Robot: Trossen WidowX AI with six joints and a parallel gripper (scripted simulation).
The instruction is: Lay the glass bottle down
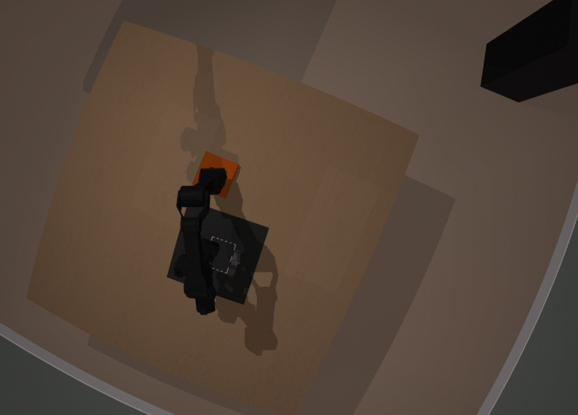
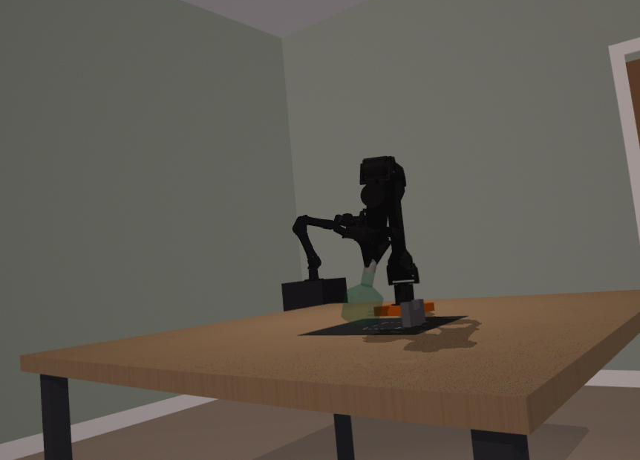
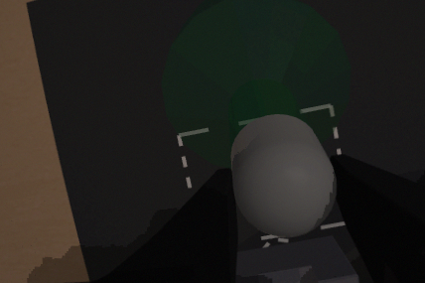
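Now: the black mat 15 cm below my gripper tip and 3 cm to the left of it. The rest, counted from my gripper tip: green glass bottle 5 cm below, 2 cm to the right.
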